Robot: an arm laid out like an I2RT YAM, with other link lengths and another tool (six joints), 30 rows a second.
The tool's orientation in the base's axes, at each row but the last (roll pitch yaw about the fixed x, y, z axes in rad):
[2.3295, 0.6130, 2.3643]
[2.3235, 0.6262, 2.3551]
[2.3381, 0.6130, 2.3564]
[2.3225, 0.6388, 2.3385]
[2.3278, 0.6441, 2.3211]
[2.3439, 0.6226, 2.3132]
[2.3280, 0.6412, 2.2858]
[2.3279, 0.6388, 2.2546]
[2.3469, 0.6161, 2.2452]
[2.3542, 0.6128, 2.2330]
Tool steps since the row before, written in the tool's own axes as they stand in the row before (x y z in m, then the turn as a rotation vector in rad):
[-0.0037, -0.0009, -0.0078, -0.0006, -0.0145, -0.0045]
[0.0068, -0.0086, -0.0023, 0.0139, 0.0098, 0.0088]
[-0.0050, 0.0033, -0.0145, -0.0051, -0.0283, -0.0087]
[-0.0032, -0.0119, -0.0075, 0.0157, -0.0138, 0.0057]
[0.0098, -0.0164, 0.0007, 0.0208, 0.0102, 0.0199]
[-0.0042, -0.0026, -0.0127, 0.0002, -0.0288, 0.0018]
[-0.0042, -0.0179, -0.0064, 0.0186, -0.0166, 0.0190]
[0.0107, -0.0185, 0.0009, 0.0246, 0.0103, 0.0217]
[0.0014, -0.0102, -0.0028, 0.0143, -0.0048, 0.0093]
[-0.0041, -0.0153, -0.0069, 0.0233, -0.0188, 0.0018]
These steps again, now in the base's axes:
[-0.0042, -0.0047, 0.0060, -0.0059, -0.0128, -0.0057]
[-0.0073, -0.0034, -0.0078, 0.0009, 0.0177, -0.0072]
[-0.0079, -0.0036, 0.0131, -0.0095, -0.0271, -0.0088]
[-0.0065, -0.0128, -0.0010, -0.0068, -0.0006, -0.0206]
[-0.0081, -0.0070, -0.0158, 0.0069, 0.0241, -0.0175]
[-0.0085, -0.0069, 0.0081, -0.0054, -0.0220, -0.0179]
[-0.0072, -0.0175, -0.0044, 0.0019, 0.0015, -0.0313]
[-0.0095, -0.0075, -0.0177, 0.0080, 0.0263, -0.0206]
[-0.0059, -0.0072, -0.0051, -0.0011, 0.0067, -0.0164]
[-0.0082, -0.0150, -0.0025, -0.0160, 0.0010, -0.0253]

